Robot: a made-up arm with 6 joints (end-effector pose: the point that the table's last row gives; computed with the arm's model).
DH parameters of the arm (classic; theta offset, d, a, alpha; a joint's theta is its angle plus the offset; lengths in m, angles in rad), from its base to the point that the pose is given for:
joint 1: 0 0.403 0 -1.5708
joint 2: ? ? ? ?
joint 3: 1.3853 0 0.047 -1.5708
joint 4: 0 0.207 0 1.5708
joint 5: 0 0 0.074 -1.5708
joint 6: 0 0.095 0 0
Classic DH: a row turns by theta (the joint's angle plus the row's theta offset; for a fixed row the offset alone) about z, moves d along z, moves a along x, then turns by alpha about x.
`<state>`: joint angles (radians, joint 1 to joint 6).
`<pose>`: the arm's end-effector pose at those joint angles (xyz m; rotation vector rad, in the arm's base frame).
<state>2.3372 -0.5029 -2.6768 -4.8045 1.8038 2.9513</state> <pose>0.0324 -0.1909 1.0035 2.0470 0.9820 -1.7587</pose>
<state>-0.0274 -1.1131 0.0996 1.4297 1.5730 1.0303</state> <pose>-0.0319 0.0951 0.5009 -1.3239 1.2874 1.2000</pose>
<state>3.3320 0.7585 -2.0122 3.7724 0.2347 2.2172</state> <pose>-0.5807 -0.1419 0.5237 0.3177 -1.6701 -0.2037</pose>
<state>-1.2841 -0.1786 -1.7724 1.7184 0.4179 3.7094</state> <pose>0.0537 -0.2838 0.9261 1.2338 0.1232 1.1228</pose>
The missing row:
joint 2: -1.3853 0 0.3632 0
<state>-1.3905 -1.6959 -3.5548 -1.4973 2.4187 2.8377</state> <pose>-0.2060 0.4722 0.2973 1.0846 -0.3725 -0.5449</pose>
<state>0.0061 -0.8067 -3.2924 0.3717 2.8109 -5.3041</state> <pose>-0.3000 0.0348 0.8180 -2.1386 0.5837 -1.5056</pose>
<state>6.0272 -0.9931 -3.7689 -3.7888 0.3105 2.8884</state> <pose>-0.5688 0.1230 0.6243 -1.9916 -0.4918 1.1711</pose>
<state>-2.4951 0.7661 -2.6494 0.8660 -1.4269 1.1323</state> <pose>-0.3679 -0.1778 0.7683 -0.9166 0.4179 1.8468</pose>
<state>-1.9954 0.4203 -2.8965 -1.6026 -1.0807 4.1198</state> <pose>-0.0105 -0.3112 0.8749 -0.4852 1.3763 -1.8848</pose>
